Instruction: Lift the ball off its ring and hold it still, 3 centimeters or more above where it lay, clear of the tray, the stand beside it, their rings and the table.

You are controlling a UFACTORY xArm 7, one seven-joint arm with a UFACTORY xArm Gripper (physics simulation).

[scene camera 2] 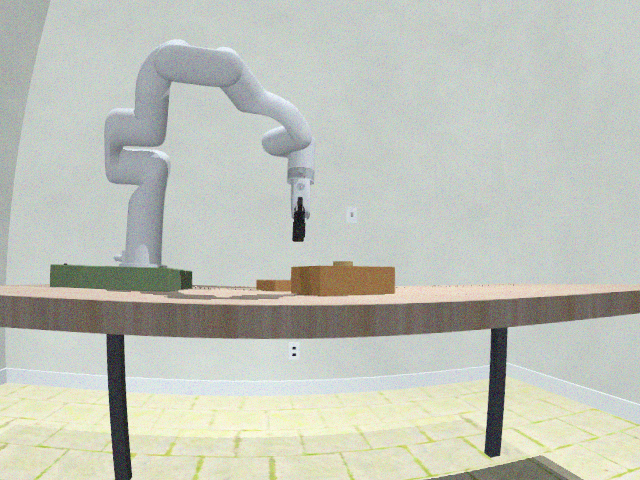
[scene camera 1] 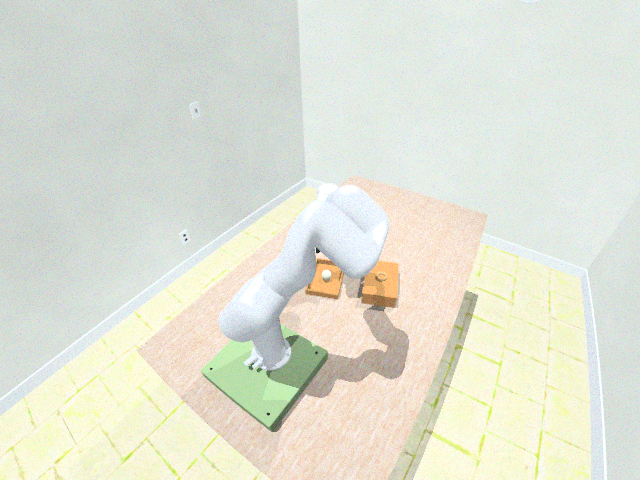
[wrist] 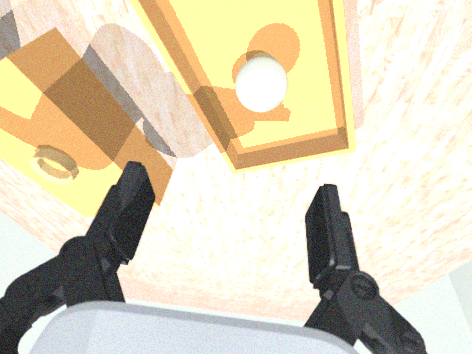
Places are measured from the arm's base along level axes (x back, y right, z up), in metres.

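Where they show: gripper, between the fingertips: (scene camera 2: 298, 239) (wrist: 230, 189); arm's base, origin of its link: (scene camera 2: 143, 268) (scene camera 1: 271, 352).
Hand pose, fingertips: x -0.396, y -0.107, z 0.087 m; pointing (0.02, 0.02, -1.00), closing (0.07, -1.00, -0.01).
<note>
Each offset is from my fingertips to the top centre of the thing. "*": to the spot under its first point. Level surfaces: height alone.
A white ball @[dx +0.001, dy -0.010, dz -0.085 m] (scene camera 1: 326, 274) (wrist: 261, 84) sits in the low orange tray @[dx +0.001, dy -0.010, dz -0.109 m] (scene camera 1: 323, 294) (wrist: 295, 146), nearer one end of it. The ball mostly hides its ring. My gripper (scene camera 2: 298, 239) (wrist: 230, 189) is open and empty, pointing down. In scene camera 2 it hangs well above the tray (scene camera 2: 272, 284) and the stand. In the wrist view the ball lies beyond the fingertips, above the gap between them. In scene camera 1 the arm hides most of the gripper.
The taller orange stand (scene camera 1: 379, 299) (scene camera 2: 356, 281) (wrist: 107, 120) is beside the tray, with an empty ring @[* dx -0.118, dy +0.181, dz -0.076 m] (scene camera 1: 382, 275) (scene camera 2: 342, 263) (wrist: 54, 164) on top. In the wrist view the left finger overlaps the stand's edge. The arm's green base plate (scene camera 1: 242, 382) (scene camera 2: 113, 277) is on the table @[dz -0.137 m] (scene camera 1: 434, 232).
</note>
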